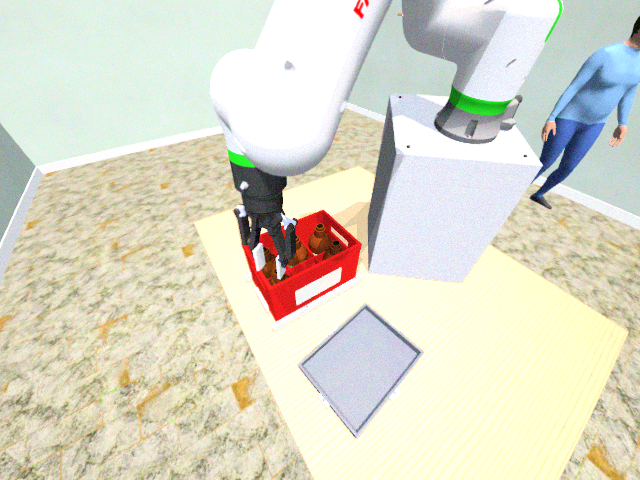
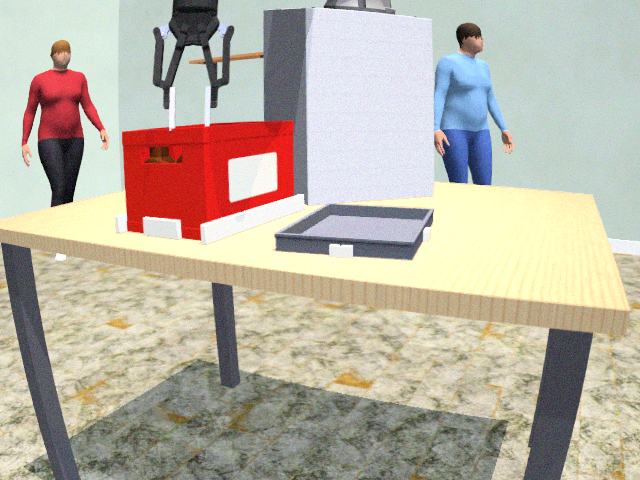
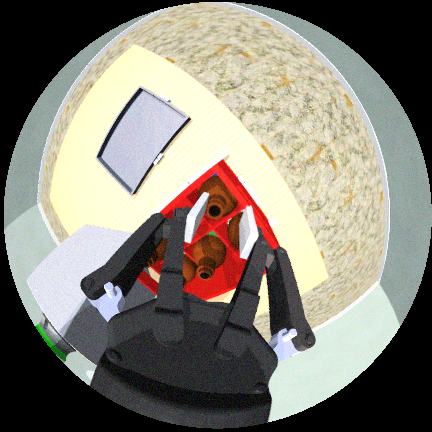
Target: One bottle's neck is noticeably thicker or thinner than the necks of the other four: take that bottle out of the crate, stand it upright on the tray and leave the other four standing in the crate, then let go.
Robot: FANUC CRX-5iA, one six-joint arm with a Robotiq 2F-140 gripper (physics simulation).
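Frame: origin at the arm's base, x ahead, y left, z up, level; metres.
Seen in the pictures: gripper, fingertip midpoint: (image 1: 271,270) (image 3: 224,208); arm's base, link origin: (image 1: 464,127) (image 2: 354,12).
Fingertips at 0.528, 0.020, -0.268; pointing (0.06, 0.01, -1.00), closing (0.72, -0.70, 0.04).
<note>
Offsets run from my fingertips to a thing's top centre, as dx, dy, dz. "pt": to the spot under its first point. Level surfaces: height alone.
The red crate @[-0.100, -0.057, +0.005] (image 1: 283,304) (image 2: 165,196) (image 3: 235,182) holds brown bottles standing in its compartments. One bottle @[-0.015, +0.002, -0.007] (image 3: 216,195) is in the corner nearest the tray side; another @[-0.094, -0.099, -0.007] (image 3: 209,250) (image 1: 298,253) stands near the middle. A further bottle @[-0.183, -0.115, -0.007] (image 1: 320,240) stands toward the far end. Others are partly hidden by the fingers and walls. I cannot tell surely which neck differs. My gripper (image 1: 269,263) (image 2: 189,116) (image 3: 224,208) is open and empty, pointing down, its white fingertips about level with the crate rim at the near end. The grey tray @[pt -0.142, +0.234, -0.164] (image 1: 361,361) (image 2: 356,227) (image 3: 145,135) is empty.
White guide strips @[pt -0.092, +0.049, -0.156] (image 2: 253,219) border the crate's foot on the wooden table @[dz -0.170] (image 1: 491,335) (image 2: 516,248). The robot's grey pedestal (image 1: 429,217) (image 2: 361,103) stands behind the crate and tray. A person in blue (image 1: 589,103) (image 2: 467,98) and one in red (image 2: 61,103) stand beyond the table.
</note>
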